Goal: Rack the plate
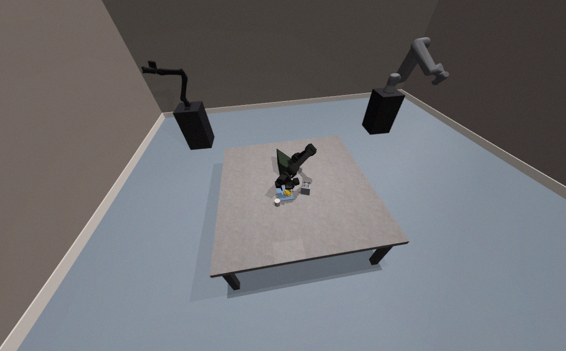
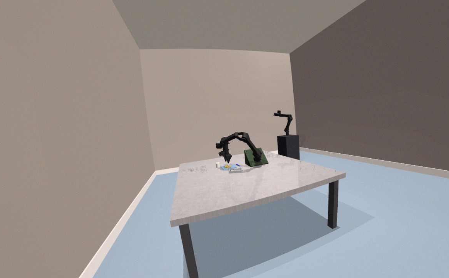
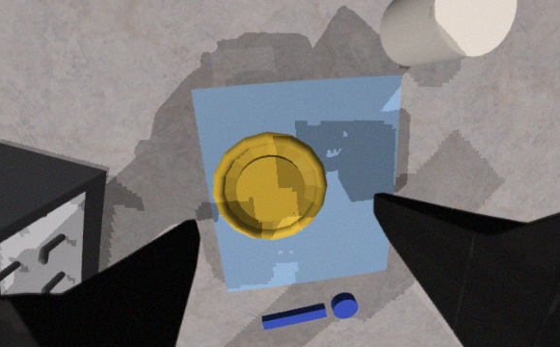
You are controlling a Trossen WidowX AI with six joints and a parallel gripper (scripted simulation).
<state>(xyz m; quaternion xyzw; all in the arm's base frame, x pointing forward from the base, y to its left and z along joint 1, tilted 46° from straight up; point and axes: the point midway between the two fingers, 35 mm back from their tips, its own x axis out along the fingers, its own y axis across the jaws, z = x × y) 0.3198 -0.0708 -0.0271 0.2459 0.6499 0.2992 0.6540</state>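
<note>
My gripper tip is now 50 mm above the yellow plate. From my gripper tip the other things lie so: blue spoon 130 mm behind, 30 mm to the right, 60 mm below; then white cup 90 mm ahead, 90 mm to the right, 40 mm below; then light blue mat 20 mm behind, 20 mm to the right, 60 mm below.
</note>
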